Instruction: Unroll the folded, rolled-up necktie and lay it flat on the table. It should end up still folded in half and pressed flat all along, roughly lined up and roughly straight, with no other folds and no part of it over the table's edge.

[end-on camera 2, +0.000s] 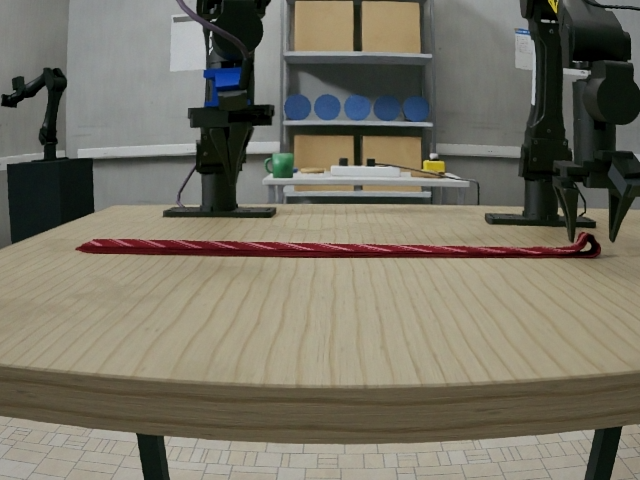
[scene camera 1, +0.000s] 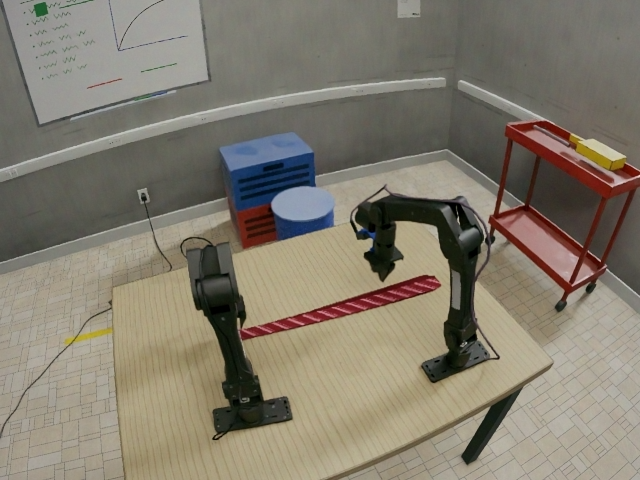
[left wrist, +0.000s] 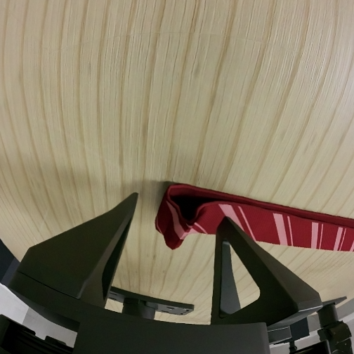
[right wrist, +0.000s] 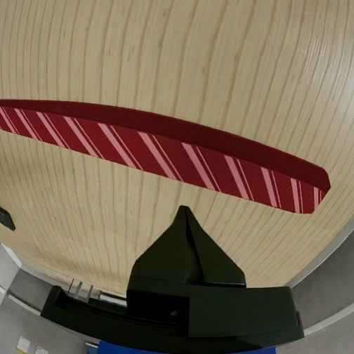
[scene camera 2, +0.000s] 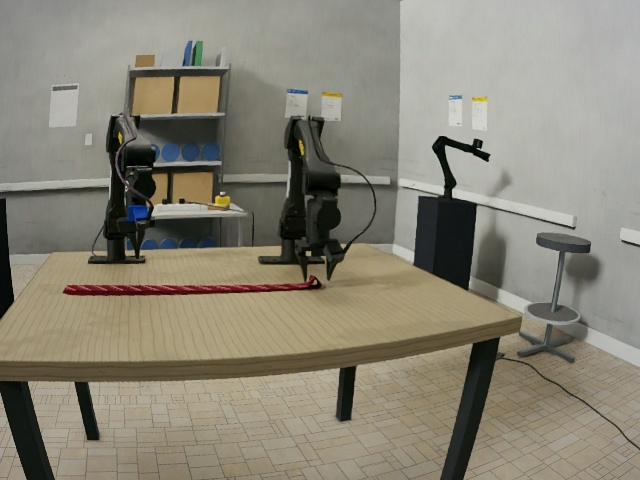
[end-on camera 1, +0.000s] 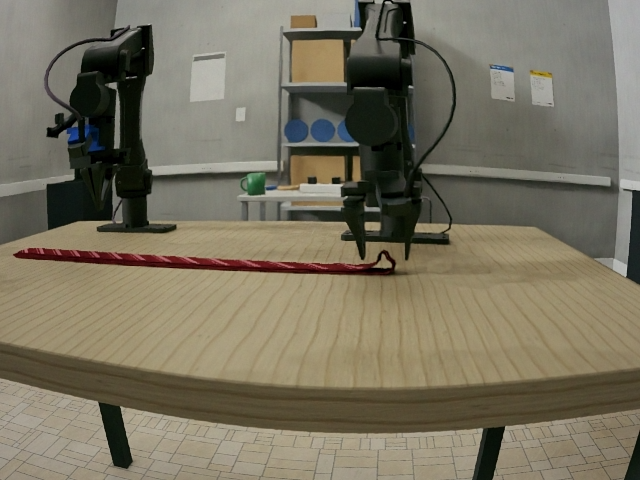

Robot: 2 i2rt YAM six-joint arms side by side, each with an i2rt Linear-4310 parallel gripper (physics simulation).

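The red striped necktie (scene camera 1: 341,308) (scene camera 2: 180,289) (end-on camera 1: 206,262) (end-on camera 2: 330,250) (right wrist: 165,142) lies unrolled in a nearly straight strip on the table, its layers slightly offset at the wide end. At its narrow folded end (left wrist: 175,220), the upper layer bulges up into a small open loop. My left gripper (scene camera 2: 316,280) (end-on camera 1: 384,258) (end-on camera 2: 592,241) (left wrist: 180,212) is open and empty, a little above that loop, with its fingertips on either side of it. My left fingers are hidden in scene camera 1. My right gripper (scene camera 1: 383,279) (end-on camera 1: 99,207) (right wrist: 182,211) is shut and empty, above the table beside the wide part.
The wooden table (scene camera 1: 330,392) (scene camera 2: 258,330) carries both arm bases (scene camera 1: 253,414) (scene camera 1: 454,360) on the side behind the tie in the end-on views. The table's front edge (end-on camera 1: 310,408) lies on the tie's other side. A red cart (scene camera 1: 542,242) and blue drum (scene camera 1: 303,214) stand off the table.
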